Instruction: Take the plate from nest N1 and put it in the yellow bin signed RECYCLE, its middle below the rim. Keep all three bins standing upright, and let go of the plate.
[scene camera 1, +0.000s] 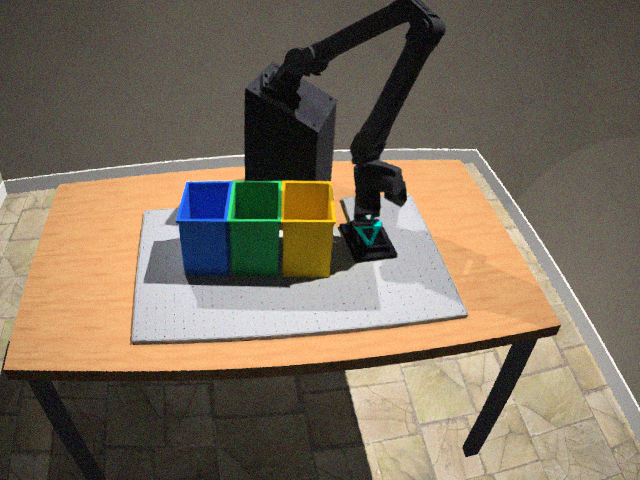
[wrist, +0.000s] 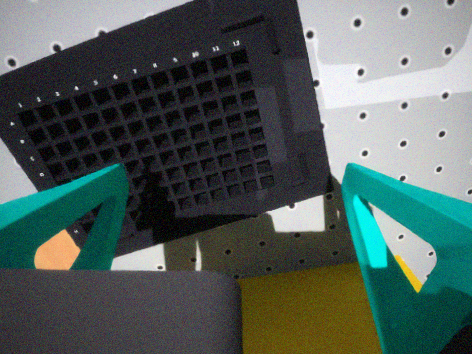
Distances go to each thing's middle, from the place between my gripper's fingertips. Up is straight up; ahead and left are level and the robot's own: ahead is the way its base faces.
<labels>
I see the black plate (wrist: 197, 127) 40 mm behind my hand, 10 mm to the left of it and 30 mm below it. Round my hand: green bin (scene camera 1: 254, 214): 10 mm ahead, 300 mm to the right, 40 mm above; yellow bin (scene camera 1: 308, 215): 20 mm ahead, 170 mm to the right, 40 mm above; blue bin (scene camera 1: 204, 232): 10 mm ahead, 430 mm to the right, 40 mm above.
</labels>
